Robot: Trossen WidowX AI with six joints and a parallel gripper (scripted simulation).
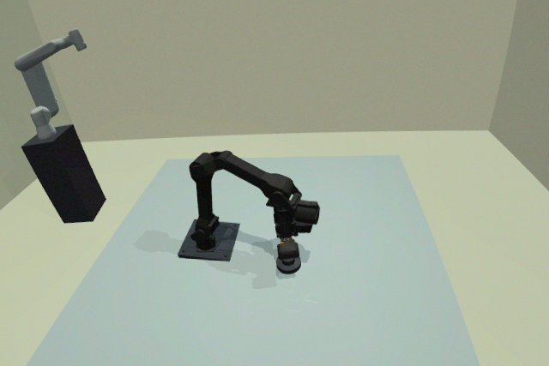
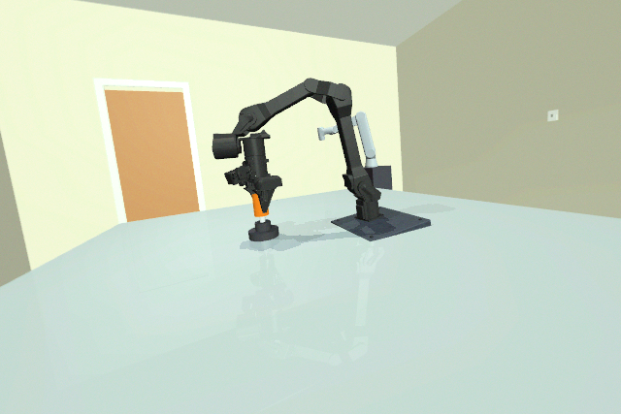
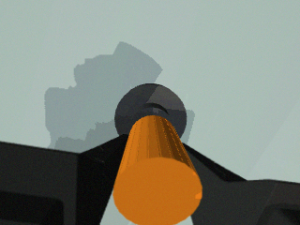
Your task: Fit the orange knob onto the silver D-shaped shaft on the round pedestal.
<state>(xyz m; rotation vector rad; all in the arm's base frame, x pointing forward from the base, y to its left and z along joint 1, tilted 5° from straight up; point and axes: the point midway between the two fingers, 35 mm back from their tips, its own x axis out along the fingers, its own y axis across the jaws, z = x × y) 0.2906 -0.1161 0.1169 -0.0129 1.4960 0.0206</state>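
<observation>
Now: the round pedestal 4 cm below my gripper tip. Round my gripper tip: orange knob 3 cm above.
</observation>
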